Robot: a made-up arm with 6 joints.
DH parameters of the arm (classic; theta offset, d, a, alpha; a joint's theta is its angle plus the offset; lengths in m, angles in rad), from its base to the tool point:
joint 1: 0 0.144 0 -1.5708
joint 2: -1.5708 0 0.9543 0
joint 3: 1.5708 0.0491 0 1.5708
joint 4: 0 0.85 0 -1.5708
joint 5: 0 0 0 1.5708
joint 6: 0 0.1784 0 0
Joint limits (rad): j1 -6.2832..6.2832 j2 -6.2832..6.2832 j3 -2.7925..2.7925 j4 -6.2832..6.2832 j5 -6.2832..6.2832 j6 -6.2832..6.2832
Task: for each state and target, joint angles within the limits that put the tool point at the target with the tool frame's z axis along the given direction. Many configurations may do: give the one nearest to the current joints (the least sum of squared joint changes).
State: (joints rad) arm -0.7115 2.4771 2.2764 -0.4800 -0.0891 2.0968
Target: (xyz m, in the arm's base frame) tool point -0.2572 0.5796 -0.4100 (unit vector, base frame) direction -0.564 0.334 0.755
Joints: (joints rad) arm -1.1878 2.8447 2.1341 -0.5929 0.7938 2.0968
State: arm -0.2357 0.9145 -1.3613 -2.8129 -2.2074 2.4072
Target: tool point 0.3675 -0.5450 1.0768 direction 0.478 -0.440 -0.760
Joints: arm -1.1169 1.2512 -1.6924 -2.3254 -2.8107 2.4072
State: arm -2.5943 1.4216 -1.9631 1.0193 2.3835 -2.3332
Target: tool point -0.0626 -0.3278 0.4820 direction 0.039 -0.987 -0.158
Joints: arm -2.2990 1.5081 -2.7101 1.4135 2.3741 -2.3332
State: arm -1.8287 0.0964 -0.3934 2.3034 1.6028 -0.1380
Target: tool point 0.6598 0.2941 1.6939 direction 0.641 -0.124 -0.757
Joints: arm -2.5382 -0.2807 -0.1620 2.5783 2.0809 -0.1380
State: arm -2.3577 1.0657 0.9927 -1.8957 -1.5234 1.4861
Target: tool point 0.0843 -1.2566 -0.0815 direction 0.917 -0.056 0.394
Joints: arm -1.6737 1.0792 1.5633 -1.4037 -1.9439 1.4861
